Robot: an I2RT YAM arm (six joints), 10 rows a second.
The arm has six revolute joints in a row. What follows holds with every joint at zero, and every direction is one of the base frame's. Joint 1 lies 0.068 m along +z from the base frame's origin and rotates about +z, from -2.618 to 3.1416 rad. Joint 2 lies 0.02 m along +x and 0.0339 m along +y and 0.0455 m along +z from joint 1 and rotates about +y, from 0 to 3.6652 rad. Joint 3 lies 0.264 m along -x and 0.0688 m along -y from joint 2 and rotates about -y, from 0 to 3.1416 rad. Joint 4 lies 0.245 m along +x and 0.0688 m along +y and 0.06 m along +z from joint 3 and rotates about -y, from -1.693 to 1.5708 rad. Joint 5 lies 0.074 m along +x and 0.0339 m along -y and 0.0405 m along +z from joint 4 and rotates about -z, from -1.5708 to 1.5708 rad. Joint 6 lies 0.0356 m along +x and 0.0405 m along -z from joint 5 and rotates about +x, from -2.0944 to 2.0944 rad. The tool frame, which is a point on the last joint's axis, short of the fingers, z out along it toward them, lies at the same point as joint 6; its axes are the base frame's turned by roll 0, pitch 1.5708 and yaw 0 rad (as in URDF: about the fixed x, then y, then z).
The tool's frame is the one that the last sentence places.
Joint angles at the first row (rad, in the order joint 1, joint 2, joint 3, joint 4, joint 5, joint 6):
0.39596, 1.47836, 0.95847, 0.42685, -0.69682, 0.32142
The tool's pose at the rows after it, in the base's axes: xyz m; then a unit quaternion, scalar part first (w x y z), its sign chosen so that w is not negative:
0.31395 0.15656 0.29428 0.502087 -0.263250 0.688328 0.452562
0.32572 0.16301 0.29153 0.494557 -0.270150 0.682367 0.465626
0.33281 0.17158 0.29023 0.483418 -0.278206 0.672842 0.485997
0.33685 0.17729 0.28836 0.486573 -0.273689 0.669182 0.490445
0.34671 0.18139 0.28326 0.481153 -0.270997 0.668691 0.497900
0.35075 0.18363 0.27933 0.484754 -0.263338 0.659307 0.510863
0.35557 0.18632 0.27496 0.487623 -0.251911 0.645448 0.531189
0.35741 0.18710 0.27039 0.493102 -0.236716 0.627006 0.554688
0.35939 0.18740 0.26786 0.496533 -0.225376 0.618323 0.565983
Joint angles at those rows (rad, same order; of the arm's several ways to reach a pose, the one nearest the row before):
0.39729, 1.52369, 0.99599, 0.41492, -0.69842, 0.29558
0.39873, 1.58150, 1.03721, 0.44041, -0.73083, 0.30884
0.40988, 1.62637, 1.06965, 0.47285, -0.76849, 0.33762
0.42025, 1.65286, 1.08152, 0.50885, -0.75637, 0.35822
0.41877, 1.70017, 1.11068, 0.53223, -0.76794, 0.37766
0.41953, 1.72853, 1.10745, 0.60982, -0.77206, 0.42376
0.42031, 1.76620, 1.10504, 0.71724, -0.77914, 0.49545
0.42018, 1.79848, 1.08716, 0.85478, -0.77976, 0.58433
0.41934, 1.81948, 1.08308, 0.92419, -0.77199, 0.63293

